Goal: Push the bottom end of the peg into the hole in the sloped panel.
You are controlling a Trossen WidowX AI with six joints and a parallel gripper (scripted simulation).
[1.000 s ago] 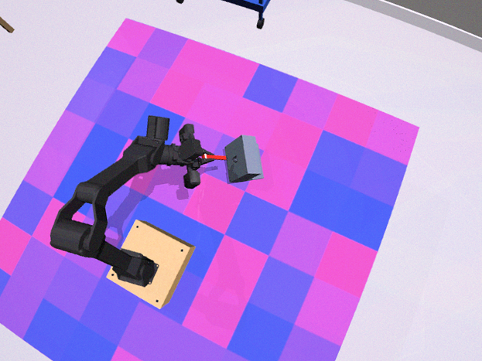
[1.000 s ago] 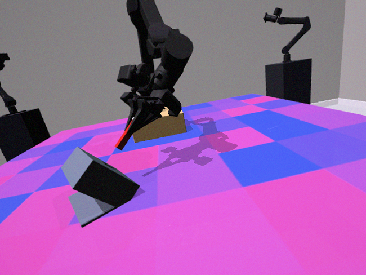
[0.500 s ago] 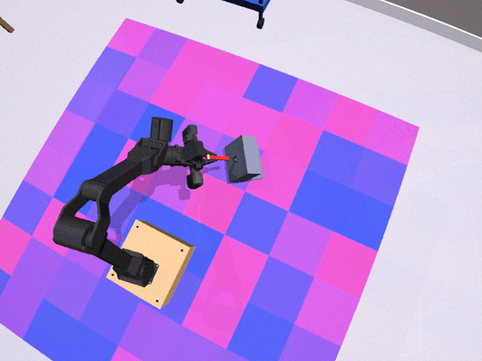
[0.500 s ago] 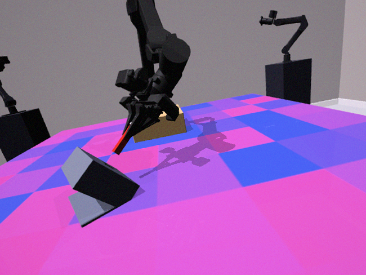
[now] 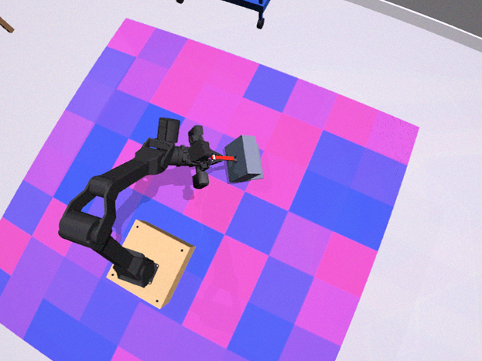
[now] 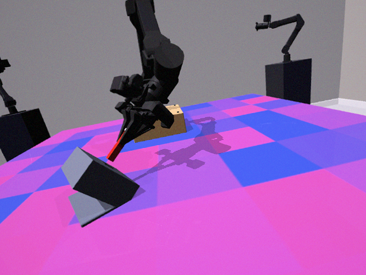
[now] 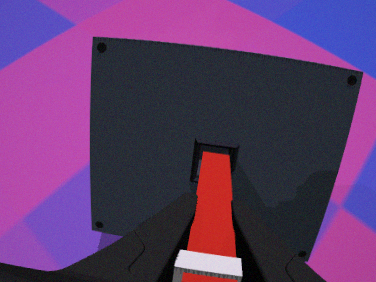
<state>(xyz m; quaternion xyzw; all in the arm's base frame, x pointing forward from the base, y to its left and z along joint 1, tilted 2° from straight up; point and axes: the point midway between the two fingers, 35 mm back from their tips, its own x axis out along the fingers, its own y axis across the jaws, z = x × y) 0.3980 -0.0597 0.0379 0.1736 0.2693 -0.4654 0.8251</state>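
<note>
Now: the red peg 10 mm to the left of my gripper tip, 10 mm behind it and 10 mm above it. From my gripper tip the other things lie so: sloped panel 50 mm to the right, 50 mm below, 30 mm ahead.
</note>
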